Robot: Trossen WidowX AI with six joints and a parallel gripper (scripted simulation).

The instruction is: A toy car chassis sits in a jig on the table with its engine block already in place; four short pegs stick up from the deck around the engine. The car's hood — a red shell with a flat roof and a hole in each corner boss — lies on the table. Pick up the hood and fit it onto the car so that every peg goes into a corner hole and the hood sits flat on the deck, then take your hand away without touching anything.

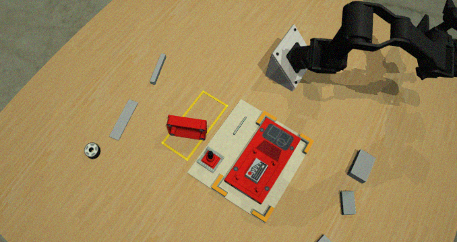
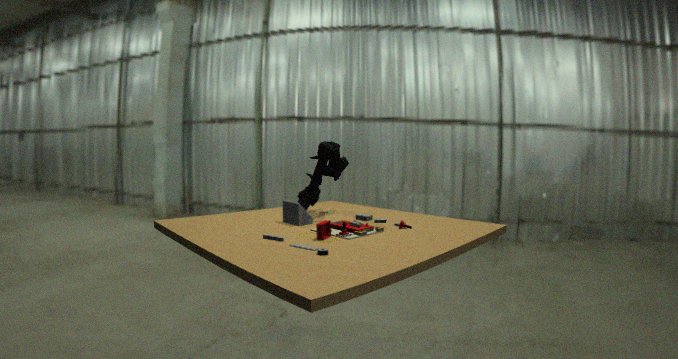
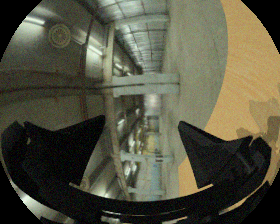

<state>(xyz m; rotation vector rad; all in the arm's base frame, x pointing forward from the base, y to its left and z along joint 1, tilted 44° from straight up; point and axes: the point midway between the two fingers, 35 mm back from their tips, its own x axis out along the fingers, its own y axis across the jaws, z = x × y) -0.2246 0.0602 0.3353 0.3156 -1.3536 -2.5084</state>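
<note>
Now: the red hood 600 mm ahead of my gripper tip, 390 mm to the right of it and 230 mm below it. Also, from my gripper tip: grey engine block: 590 mm ahead, 180 mm to the right, 240 mm below.
</note>
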